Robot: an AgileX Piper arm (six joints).
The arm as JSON. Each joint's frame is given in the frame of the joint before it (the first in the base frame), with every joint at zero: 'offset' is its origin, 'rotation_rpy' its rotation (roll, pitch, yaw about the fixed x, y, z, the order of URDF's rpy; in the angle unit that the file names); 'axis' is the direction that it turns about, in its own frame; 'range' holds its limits. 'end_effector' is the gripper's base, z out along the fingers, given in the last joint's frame.
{
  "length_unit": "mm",
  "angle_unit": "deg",
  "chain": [
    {
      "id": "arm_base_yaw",
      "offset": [
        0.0,
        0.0,
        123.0
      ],
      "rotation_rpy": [
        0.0,
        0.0,
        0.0
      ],
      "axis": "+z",
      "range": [
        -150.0,
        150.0
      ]
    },
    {
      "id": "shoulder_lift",
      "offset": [
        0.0,
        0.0,
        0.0
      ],
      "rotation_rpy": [
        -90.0,
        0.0,
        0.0
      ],
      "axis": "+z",
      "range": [
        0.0,
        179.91
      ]
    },
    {
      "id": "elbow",
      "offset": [
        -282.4,
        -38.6,
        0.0
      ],
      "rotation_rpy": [
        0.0,
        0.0,
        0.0
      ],
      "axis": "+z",
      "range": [
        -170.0,
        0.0
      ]
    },
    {
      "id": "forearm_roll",
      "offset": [
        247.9,
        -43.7,
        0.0
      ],
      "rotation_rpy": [
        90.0,
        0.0,
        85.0
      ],
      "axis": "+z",
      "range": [
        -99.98,
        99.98
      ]
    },
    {
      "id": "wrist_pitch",
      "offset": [
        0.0,
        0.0,
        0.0
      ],
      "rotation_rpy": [
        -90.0,
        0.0,
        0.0
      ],
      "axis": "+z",
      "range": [
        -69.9,
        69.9
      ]
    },
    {
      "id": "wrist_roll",
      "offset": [
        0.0,
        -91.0,
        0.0
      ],
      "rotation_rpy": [
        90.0,
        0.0,
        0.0
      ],
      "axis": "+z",
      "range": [
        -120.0,
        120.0
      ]
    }
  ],
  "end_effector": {
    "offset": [
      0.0,
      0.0,
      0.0
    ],
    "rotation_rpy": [
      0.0,
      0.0,
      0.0
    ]
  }
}
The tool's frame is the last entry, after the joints.
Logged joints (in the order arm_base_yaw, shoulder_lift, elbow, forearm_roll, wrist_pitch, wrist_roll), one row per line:
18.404 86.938 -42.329 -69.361 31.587 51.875
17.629 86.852 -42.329 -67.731 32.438 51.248
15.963 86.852 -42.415 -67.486 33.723 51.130
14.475 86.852 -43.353 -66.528 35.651 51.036
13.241 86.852 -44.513 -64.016 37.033 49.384
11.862 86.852 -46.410 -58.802 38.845 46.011
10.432 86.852 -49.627 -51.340 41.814 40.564
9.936 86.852 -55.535 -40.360 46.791 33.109
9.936 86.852 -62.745 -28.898 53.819 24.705
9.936 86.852 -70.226 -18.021 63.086 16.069
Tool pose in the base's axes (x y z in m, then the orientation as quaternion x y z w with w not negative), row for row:
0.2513 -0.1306 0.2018 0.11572 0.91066 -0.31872 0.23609
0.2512 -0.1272 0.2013 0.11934 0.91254 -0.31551 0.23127
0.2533 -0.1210 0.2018 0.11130 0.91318 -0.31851 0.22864
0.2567 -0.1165 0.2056 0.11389 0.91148 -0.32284 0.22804
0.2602 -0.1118 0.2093 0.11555 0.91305 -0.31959 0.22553
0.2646 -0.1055 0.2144 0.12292 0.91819 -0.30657 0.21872
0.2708 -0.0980 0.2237 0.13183 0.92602 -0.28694 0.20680
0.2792 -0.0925 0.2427 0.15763 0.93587 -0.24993 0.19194
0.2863 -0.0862 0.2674 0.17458 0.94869 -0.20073 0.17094
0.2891 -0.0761 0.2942 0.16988 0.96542 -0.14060 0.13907
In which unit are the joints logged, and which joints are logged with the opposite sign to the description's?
The joints are logged in degrees. Opposite sign: arm_base_yaw.
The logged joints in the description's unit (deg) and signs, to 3 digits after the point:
-18.404 86.938 -42.329 -69.361 31.587 51.875
-17.629 86.852 -42.329 -67.731 32.438 51.248
-15.963 86.852 -42.415 -67.486 33.723 51.130
-14.475 86.852 -43.353 -66.528 35.651 51.036
-13.241 86.852 -44.513 -64.016 37.033 49.384
-11.862 86.852 -46.410 -58.802 38.845 46.011
-10.432 86.852 -49.627 -51.340 41.814 40.564
-9.936 86.852 -55.535 -40.360 46.791 33.109
-9.936 86.852 -62.745 -28.898 53.819 24.705
-9.936 86.852 -70.226 -18.021 63.086 16.069

